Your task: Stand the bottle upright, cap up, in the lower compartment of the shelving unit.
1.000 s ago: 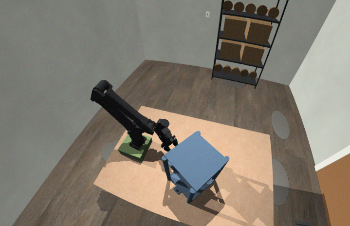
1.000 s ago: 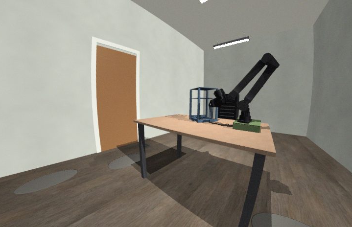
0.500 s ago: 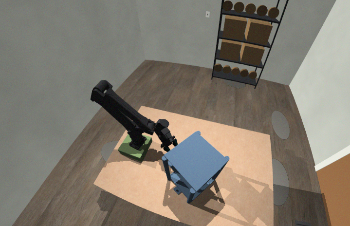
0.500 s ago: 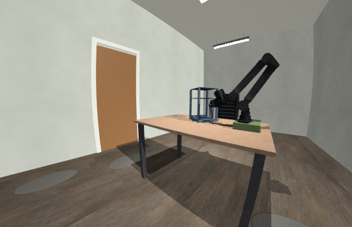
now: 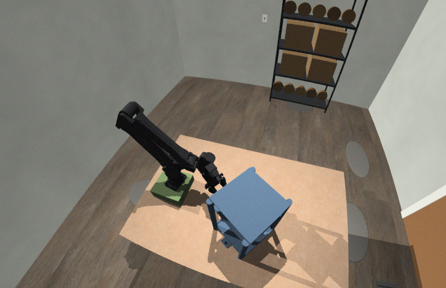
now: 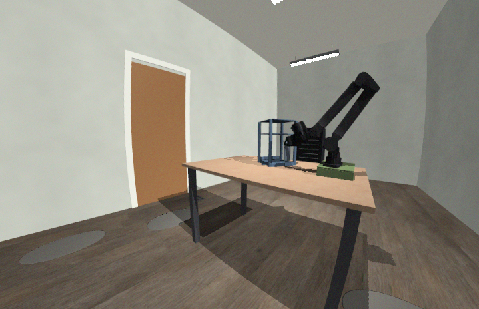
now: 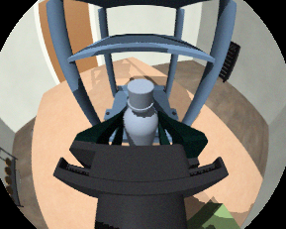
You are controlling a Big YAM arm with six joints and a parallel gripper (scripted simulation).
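Right now the blue shelving unit is 14 cm ahead of my hand and 6 cm to the right of it. Also, from my hand: bottle (1 cm below).
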